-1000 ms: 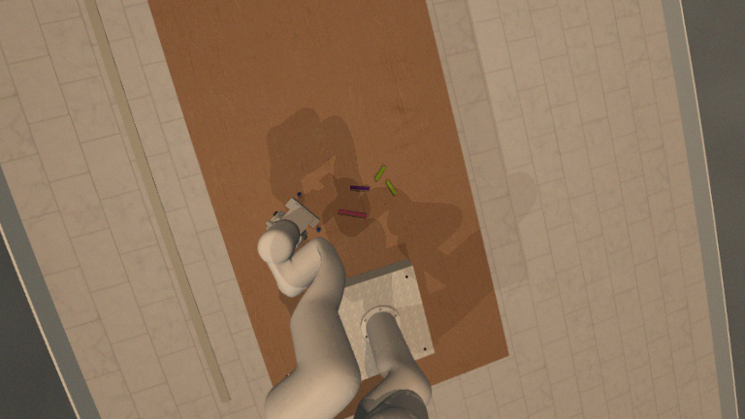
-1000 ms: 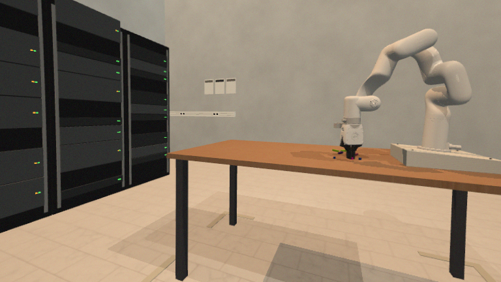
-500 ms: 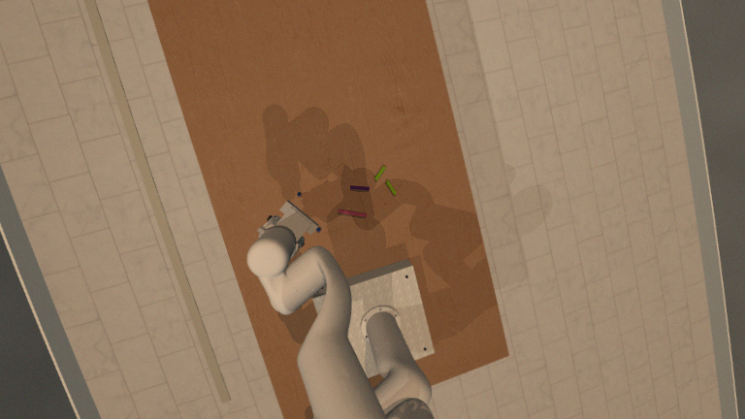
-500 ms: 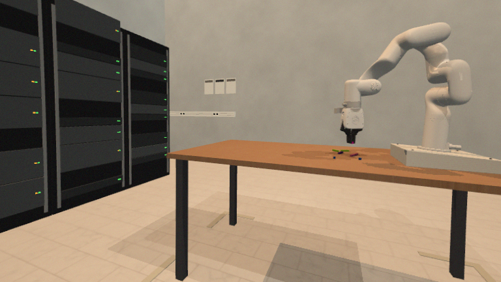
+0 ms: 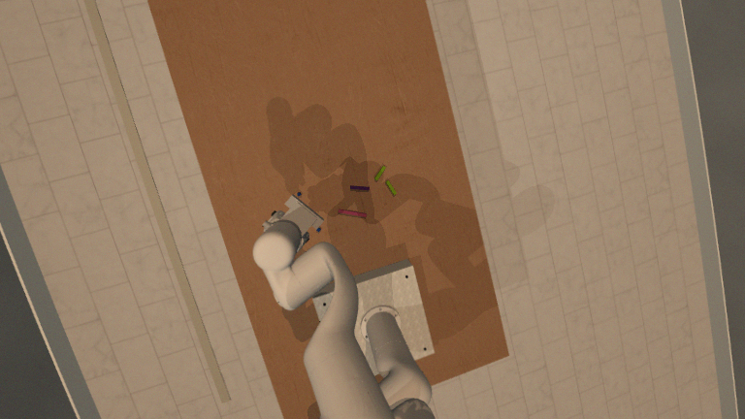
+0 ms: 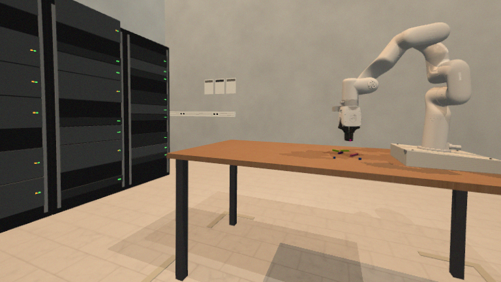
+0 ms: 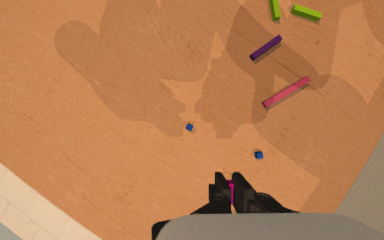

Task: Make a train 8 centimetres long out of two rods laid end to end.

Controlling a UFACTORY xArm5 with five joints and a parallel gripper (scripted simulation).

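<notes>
The blue rod is 12 cm below my hand, 7 cm ahead of it and 1 cm to the right of it. Also, from my hand: purple rod: 20 cm to the right, 12 cm below, 7 cm ahead; then pink rod: 17 cm to the right, 12 cm below; then magenta rod: 2 cm below.
</notes>
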